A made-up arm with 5 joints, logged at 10 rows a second.
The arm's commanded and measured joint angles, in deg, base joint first. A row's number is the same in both.
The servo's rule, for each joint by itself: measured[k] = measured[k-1] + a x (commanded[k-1-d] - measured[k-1]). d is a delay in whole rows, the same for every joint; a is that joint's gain. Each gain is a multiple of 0.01, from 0.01 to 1. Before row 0 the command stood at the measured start. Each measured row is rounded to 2 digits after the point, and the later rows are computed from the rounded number. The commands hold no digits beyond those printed.
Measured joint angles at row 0:
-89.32, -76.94, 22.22, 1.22, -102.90
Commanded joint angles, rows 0 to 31:
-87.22, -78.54, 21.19, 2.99, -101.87
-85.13, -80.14, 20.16, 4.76, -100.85
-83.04, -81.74, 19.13, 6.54, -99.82
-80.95, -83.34, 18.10, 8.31, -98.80
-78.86, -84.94, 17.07, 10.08, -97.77
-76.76, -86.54, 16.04, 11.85, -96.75
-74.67, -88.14, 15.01, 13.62, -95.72
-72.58, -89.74, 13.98, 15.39, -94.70
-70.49, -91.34, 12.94, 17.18, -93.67
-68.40, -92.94, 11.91, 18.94, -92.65
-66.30, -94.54, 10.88, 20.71, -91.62
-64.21, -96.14, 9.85, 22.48, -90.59
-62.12, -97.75, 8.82, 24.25, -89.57
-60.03, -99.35, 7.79, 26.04, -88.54
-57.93, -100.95, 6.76, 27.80, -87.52
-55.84, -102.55, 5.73, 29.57, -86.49
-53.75, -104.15, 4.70, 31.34, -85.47
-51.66, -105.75, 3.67, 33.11, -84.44
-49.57, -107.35, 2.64, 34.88, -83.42
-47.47, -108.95, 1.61, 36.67, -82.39
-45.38, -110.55, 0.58, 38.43, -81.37
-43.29, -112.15, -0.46, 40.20, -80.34
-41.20, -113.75, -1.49, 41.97, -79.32
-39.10, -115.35, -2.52, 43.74, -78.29
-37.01, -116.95, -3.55, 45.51, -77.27
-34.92, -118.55, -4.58, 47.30, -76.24
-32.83, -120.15, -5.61, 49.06, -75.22
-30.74, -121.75, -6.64, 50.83, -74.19
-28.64, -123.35, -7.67, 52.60, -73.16
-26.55, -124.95, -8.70, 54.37, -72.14
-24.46, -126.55, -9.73, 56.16, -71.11
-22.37, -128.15, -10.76, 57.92, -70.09
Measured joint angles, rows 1 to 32:
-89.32, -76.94, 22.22, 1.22, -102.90
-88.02, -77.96, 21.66, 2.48, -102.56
-86.23, -79.36, 20.85, 4.10, -102.00
-84.25, -80.88, 19.92, 5.83, -101.28
-82.20, -82.45, 18.94, 7.59, -100.46
-80.13, -84.04, 17.93, 9.36, -99.57
-78.04, -85.64, 16.91, 11.13, -98.64
-75.95, -87.24, 15.88, 12.90, -97.68
-73.86, -88.84, 14.85, 14.67, -96.70
-71.77, -90.44, 13.82, 16.45, -95.70
-69.68, -92.04, 12.79, 18.22, -94.69
-67.58, -93.64, 11.76, 19.99, -93.68
-65.49, -95.24, 10.73, 21.76, -92.66
-63.40, -96.85, 9.70, 23.53, -91.64
-61.31, -98.45, 8.67, 25.31, -90.62
-59.21, -100.05, 7.64, 27.08, -89.60
-57.12, -101.65, 6.61, 28.85, -88.57
-55.03, -103.25, 5.58, 30.62, -87.55
-52.94, -104.85, 4.55, 32.39, -86.52
-50.85, -106.45, 3.52, 34.16, -85.50
-48.75, -108.05, 2.49, 35.94, -84.47
-46.66, -109.65, 1.46, 37.71, -83.45
-44.57, -111.25, 0.42, 39.48, -82.42
-42.48, -112.85, -0.61, 41.25, -81.40
-40.38, -114.45, -1.64, 43.02, -80.37
-38.29, -116.05, -2.67, 44.79, -79.35
-36.20, -117.65, -3.70, 46.57, -78.32
-34.11, -119.25, -4.73, 48.34, -77.30
-32.02, -120.85, -5.76, 50.11, -76.27
-29.92, -122.45, -6.79, 51.88, -75.24
-27.83, -124.05, -7.82, 53.65, -74.22
-25.74, -125.65, -8.85, 55.43, -73.19
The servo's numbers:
d 1
a 0.62 0.64 0.54 0.71 0.33

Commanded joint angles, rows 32 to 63:
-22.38, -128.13, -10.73, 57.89, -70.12
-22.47, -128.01, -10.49, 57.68, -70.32
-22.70, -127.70, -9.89, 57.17, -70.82
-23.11, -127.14, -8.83, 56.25, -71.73
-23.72, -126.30, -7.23, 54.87, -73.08
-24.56, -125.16, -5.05, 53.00, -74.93
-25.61, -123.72, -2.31, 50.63, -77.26
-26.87, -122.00, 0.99, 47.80, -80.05
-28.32, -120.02, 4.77, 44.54, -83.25
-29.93, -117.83, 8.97, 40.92, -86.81
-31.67, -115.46, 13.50, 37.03, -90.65
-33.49, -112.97, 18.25, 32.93, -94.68
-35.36, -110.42, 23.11, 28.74, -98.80
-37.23, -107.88, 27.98, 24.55, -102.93
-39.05, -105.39, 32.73, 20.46, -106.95
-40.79, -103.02, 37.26, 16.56, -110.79
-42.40, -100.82, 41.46, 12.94, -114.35
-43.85, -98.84, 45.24, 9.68, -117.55
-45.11, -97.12, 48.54, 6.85, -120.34
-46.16, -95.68, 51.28, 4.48, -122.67
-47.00, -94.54, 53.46, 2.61, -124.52
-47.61, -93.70, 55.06, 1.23, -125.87
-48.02, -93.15, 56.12, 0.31, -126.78
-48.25, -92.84, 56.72, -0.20, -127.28
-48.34, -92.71, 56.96, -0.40, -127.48
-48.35, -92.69, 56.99, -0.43, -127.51
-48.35, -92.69, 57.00, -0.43, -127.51
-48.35, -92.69, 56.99, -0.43, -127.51
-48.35, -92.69, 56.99, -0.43, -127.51
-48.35, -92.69, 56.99, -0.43, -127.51
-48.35, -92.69, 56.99, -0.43, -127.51
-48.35, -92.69, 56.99, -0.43, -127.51
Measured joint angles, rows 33 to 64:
-23.65, -127.25, -9.88, 57.20, -72.17
-22.86, -127.81, -10.34, 57.69, -71.49
-22.62, -127.94, -10.42, 57.68, -71.10
-22.67, -127.79, -10.13, 57.32, -71.01
-22.94, -127.37, -9.43, 56.56, -71.25
-23.42, -126.69, -8.24, 55.36, -71.85
-24.13, -125.71, -6.52, 53.68, -72.87
-25.05, -124.44, -4.25, 51.51, -74.32
-26.18, -122.88, -1.42, 48.88, -76.21
-27.51, -121.05, 1.92, 45.80, -78.53
-29.01, -118.99, 5.73, 42.34, -81.26
-30.66, -116.73, 9.93, 38.57, -84.36
-32.41, -114.32, 14.42, 34.57, -87.77
-34.24, -111.82, 19.11, 30.43, -91.41
-36.09, -109.30, 23.90, 26.26, -95.21
-37.93, -106.80, 28.67, 22.14, -99.08
-39.70, -104.38, 33.31, 18.18, -102.94
-41.37, -102.10, 37.71, 14.46, -106.71
-42.91, -100.01, 41.78, 11.07, -110.29
-44.27, -98.16, 45.43, 8.07, -113.61
-45.44, -96.57, 48.59, 5.52, -116.60
-46.41, -95.27, 51.22, 3.45, -119.21
-47.15, -94.27, 53.29, 1.87, -121.41
-47.69, -93.55, 54.82, 0.76, -123.18
-48.04, -93.10, 55.85, 0.08, -124.53
-48.23, -92.85, 56.45, -0.26, -125.50
-48.30, -92.75, 56.74, -0.38, -126.16
-48.33, -92.71, 56.88, -0.42, -126.61
-48.34, -92.70, 56.94, -0.43, -126.91
-48.35, -92.69, 56.97, -0.43, -127.11
-48.35, -92.69, 56.98, -0.43, -127.24
-48.35, -92.69, 56.99, -0.43, -127.33

